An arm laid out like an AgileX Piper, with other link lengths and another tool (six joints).
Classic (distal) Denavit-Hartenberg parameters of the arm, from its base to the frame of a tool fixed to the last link. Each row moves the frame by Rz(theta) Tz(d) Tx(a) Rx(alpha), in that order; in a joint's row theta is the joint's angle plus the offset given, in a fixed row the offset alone. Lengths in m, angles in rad.
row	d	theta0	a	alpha
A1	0.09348	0	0	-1.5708
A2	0	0.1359	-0.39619	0
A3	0	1.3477	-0.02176	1.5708
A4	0.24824	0	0	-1.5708
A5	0	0	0	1.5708
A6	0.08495	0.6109	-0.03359	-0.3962
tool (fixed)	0.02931	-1.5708	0	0
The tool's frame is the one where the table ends.
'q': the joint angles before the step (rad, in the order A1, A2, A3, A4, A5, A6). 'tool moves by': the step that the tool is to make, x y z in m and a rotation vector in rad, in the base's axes. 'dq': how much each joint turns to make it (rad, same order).
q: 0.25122 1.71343 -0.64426 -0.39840 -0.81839 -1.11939
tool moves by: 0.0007 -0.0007 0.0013 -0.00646 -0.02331 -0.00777
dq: -0.00011 0.00000 0.00031 0.01932 -0.01428 -0.02895
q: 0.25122 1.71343 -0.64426 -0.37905 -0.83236 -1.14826
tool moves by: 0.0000 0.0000 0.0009 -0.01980 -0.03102 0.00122
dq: -0.00017 -0.00008 -0.00009 0.01009 -0.01534 -0.03922
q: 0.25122 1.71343 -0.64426 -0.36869 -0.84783 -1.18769
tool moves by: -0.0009 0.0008 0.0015 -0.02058 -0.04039 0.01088
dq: -0.00014 -0.00002 0.00027 -0.00010 -0.02518 -0.03942
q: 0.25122 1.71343 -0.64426 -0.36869 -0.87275 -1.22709
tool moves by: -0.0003 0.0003 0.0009 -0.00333 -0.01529 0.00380
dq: -0.00004 0.00015 0.00006 0.00002 -0.01190 -0.01114
